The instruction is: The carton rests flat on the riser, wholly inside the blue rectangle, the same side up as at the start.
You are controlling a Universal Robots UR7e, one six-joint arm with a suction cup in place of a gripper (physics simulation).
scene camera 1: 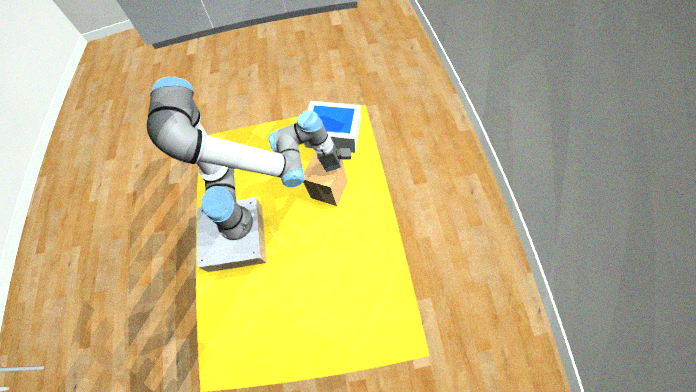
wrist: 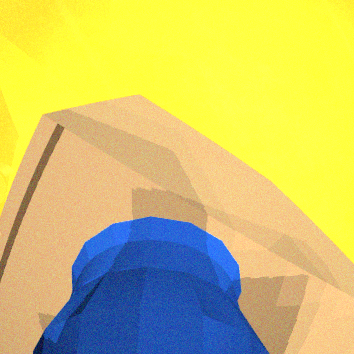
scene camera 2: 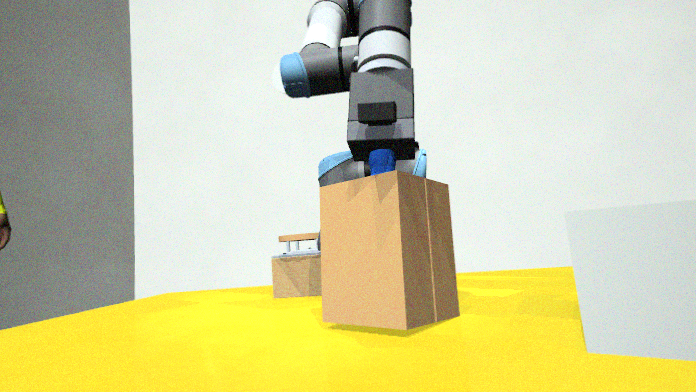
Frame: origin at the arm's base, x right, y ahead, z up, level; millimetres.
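Where they show: hand at its tool point: (wrist: 165, 251) (scene camera 2: 381, 185); arm's base at its link origin: (scene camera 1: 235, 223).
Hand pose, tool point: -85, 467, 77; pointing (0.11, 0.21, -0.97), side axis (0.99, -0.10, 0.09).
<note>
Things, the pixels of their top centre, and the offset from my tool point, as dx, dy, dz. Level surfaces: height alone.
- brown carton at its top centre: (scene camera 2: 381, 182) (scene camera 1: 323, 169) -2, -53, +12
- yellow mat at its surface level: dz -177
- white riser at its top centre: (scene camera 2: 678, 205) (scene camera 1: 331, 118) -300, +50, -57
- blue rectangle at its top centre: (scene camera 1: 331, 118) -300, +50, -57
The brown carton (scene camera 1: 327, 187) (scene camera 2: 379, 253) (wrist: 88, 182) stands tall and upright over the yellow mat (scene camera 1: 311, 292) (scene camera 2: 194, 341) (wrist: 246, 53), its bottom at or just above it, with a thin shadow under the near edge. My blue suction cup (scene camera 1: 332, 166) (scene camera 2: 381, 162) (wrist: 151, 246) presses on the carton's top face and holds it. The white riser (scene camera 1: 356, 127) (scene camera 2: 637, 278) with the blue rectangle (scene camera 1: 335, 118) on top stands just behind the carton, at the mat's far edge. The rectangle is bare.
The arm's pedestal (scene camera 1: 228, 248) (scene camera 2: 294, 275) stands at the mat's left edge, behind the carton in the second scene view. Wooden floor surrounds the mat, and a grey wall runs along the right.
</note>
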